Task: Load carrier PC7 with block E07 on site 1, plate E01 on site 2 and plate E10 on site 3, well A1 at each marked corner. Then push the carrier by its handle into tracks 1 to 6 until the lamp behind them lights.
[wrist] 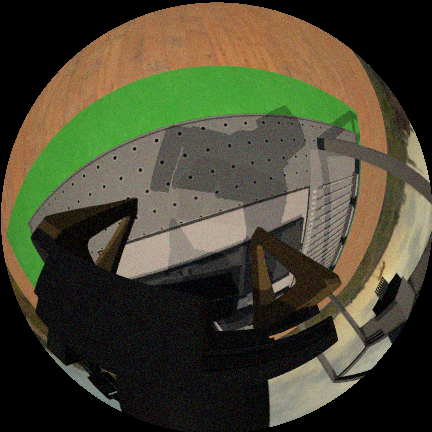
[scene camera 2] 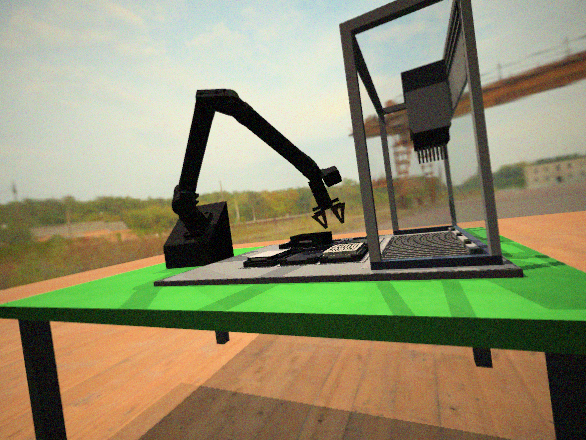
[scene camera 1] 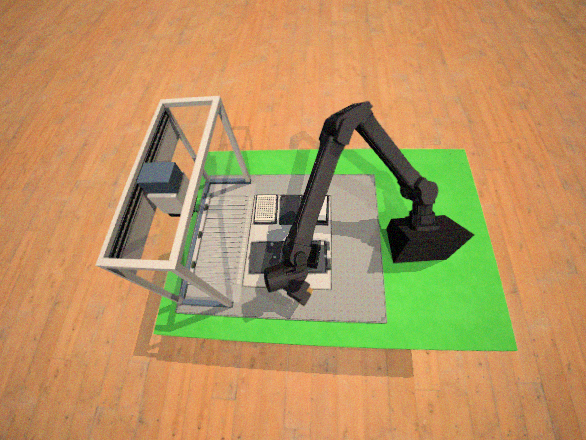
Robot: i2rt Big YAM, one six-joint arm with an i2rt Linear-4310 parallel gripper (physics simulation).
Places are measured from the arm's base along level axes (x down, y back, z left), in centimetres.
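Pixels of known places: gripper, fingertip midpoint: (wrist: 196, 219) (scene camera 2: 334, 225) (scene camera 1: 288, 293); arm's base, origin of the base link: (scene camera 2: 198, 225) (scene camera 1: 421, 224).
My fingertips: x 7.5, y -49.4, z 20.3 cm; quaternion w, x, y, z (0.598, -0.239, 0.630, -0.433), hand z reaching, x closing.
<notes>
For each thing: its middle in the pictures, then the offset to it from my fingertips. Level surfaces: height alone.
- dark carrier, body centre: (wrist: 225, 284) (scene camera 2: 327, 242) (scene camera 1: 288, 256) dx +4.7, dy +0.0, dz -15.8 cm
- pale panel, its level: dx +6.2 cm
- black block, body centre: (wrist: 196, 304) (scene camera 2: 311, 239) (scene camera 1: 302, 253) dx +3.0, dy +5.7, dz -15.9 cm
- pale gridded plate, body centre: (scene camera 2: 344, 249) (scene camera 1: 265, 208) dx +4.3, dy -9.6, dz -38.4 cm
- second pale piece, body centre: (scene camera 2: 270, 255) (scene camera 1: 317, 208) dx +4.3, dy +12.7, dz -36.6 cm
- dark nest, body centre: (scene camera 2: 306, 256) (wrist: 236, 321) (scene camera 1: 291, 209) dx +5.3, dy +1.5, dz -37.5 cm
- grey perforated base, its level: dx +6.2 cm
- green table, its level: dx +7.5 cm
The dark carrier (scene camera 1: 265, 257) (wrist: 286, 252) lies lengthwise on the pale panel (scene camera 1: 320, 283) (wrist: 300, 200). A black block (scene camera 1: 315, 256) (scene camera 2: 311, 239) sits on the carrier's end nearer the arm base; in the wrist view it is largely hidden by the gripper. A pale gridded plate (scene camera 1: 265, 208) (scene camera 2: 345, 248) stands beside the carrier, nearest the tracks (scene camera 1: 220, 235) (scene camera 2: 425, 245) (wrist: 330, 220). A second pale piece (scene camera 1: 324, 209) (scene camera 2: 267, 256) stands at the row's other end. Labels are unreadable. My gripper (scene camera 2: 334, 225) (wrist: 196, 219) is open and empty, high above the panel's side away from the plates.
A tall frame (scene camera 1: 195, 180) (scene camera 2: 358, 125) (wrist: 390, 159) stands over the tracks and carries a pipetting head (scene camera 1: 162, 182) (scene camera 2: 425, 100) (wrist: 395, 302). A dark nest (scene camera 1: 288, 209) lies between the two pale pieces. The grey perforated base (scene camera 1: 355, 300) (wrist: 150, 165) lies on the green table (scene camera 1: 440, 310).
</notes>
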